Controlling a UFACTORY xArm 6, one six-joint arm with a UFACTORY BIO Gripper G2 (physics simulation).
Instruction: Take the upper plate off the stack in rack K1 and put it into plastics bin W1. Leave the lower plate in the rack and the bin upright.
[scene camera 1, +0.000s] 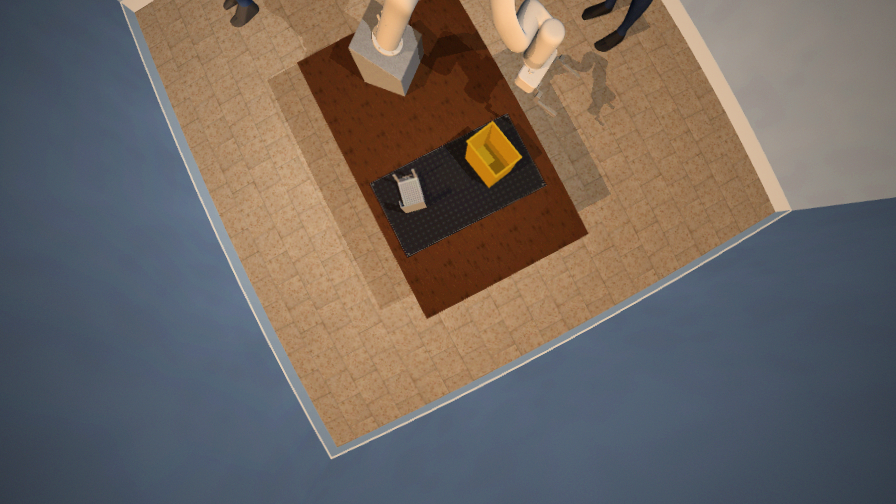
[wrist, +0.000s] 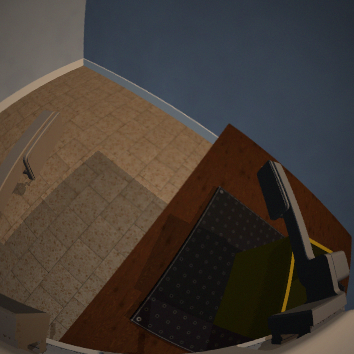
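Rack K1 (scene camera 1: 413, 207) stands at the left end of the dark mat, with a pale plate (scene camera 1: 410, 188) on top in its holder. The lower plate cannot be told apart at this size. The yellow bin W1 (scene camera 1: 501, 141) (wrist: 245, 290) stands upright near the mat's right end. In the wrist view it is at the lower right, partly behind a finger. My gripper (scene camera 1: 565, 94) (wrist: 158, 167) is open, with no plate between its fingers. In the scene view it hangs beyond the table's right side, up and to the right of the bin and far from the rack.
The perforated mat (scene camera 1: 438, 219) (wrist: 190, 270) lies on the brown table (scene camera 1: 532, 231) (wrist: 205, 167). The arm's grey pedestal (scene camera 1: 388, 68) is at the table's upper part in the scene view. A person's legs (scene camera 1: 620, 31) show at the top right, beyond the arm.
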